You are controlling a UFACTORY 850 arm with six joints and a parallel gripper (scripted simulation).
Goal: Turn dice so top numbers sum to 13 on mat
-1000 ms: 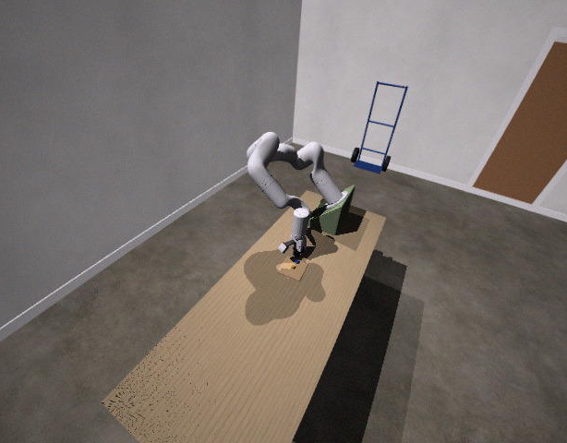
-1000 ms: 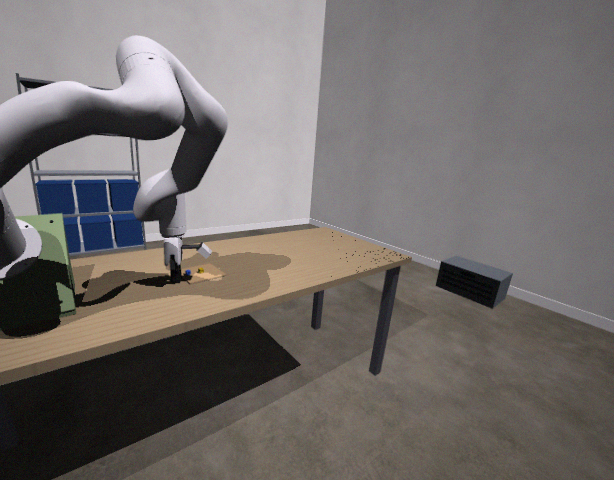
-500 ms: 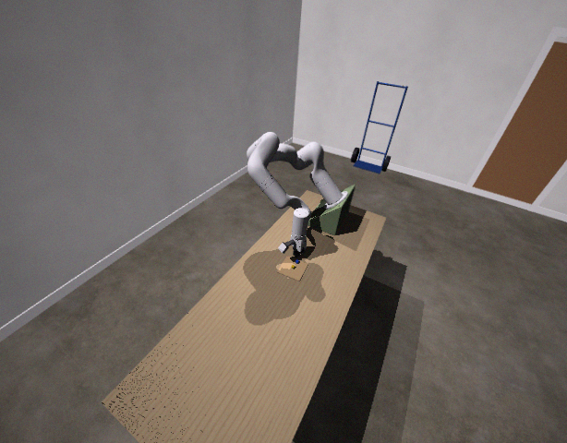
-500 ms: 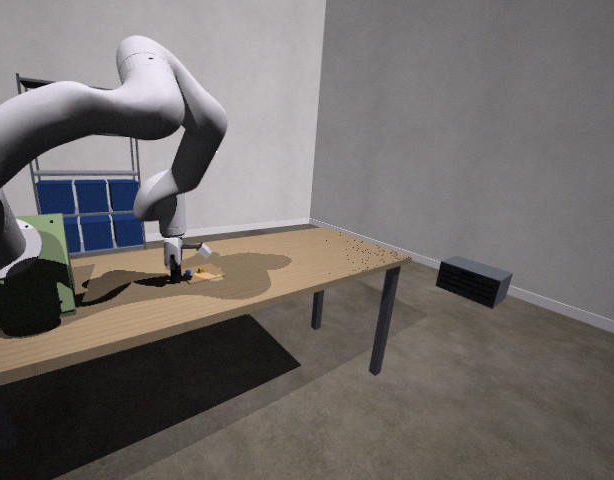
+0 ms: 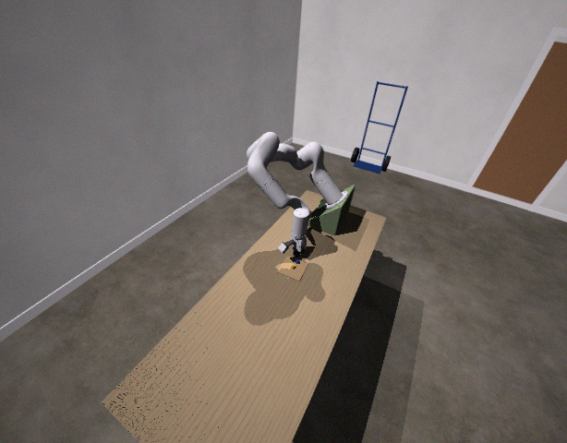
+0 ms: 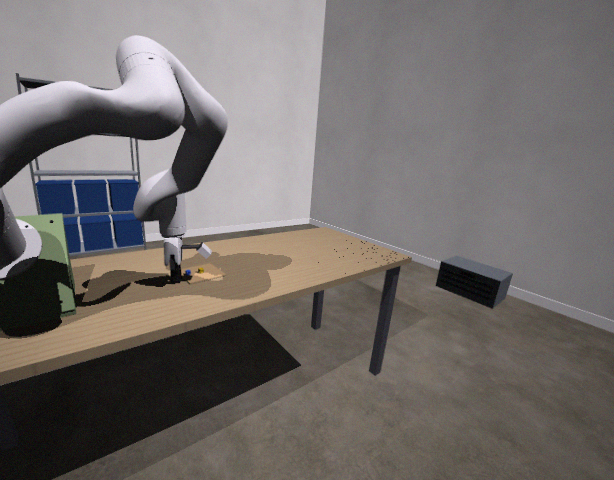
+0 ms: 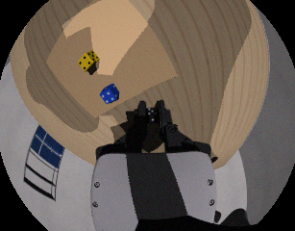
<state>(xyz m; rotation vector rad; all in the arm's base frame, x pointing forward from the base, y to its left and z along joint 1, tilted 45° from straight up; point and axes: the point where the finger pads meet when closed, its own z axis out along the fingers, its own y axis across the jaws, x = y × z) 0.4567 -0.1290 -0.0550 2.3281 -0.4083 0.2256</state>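
The blue die lies 50 mm ahead of my hand, 30 mm to the left of it and 10 mm below it. The rest, counted from my hand: black die (10 mm below, 10 mm behind); then tan mat (100 mm ahead, 30 mm to the left, 20 mm below); then yellow die (100 mm ahead, 30 mm to the left, 10 mm below).
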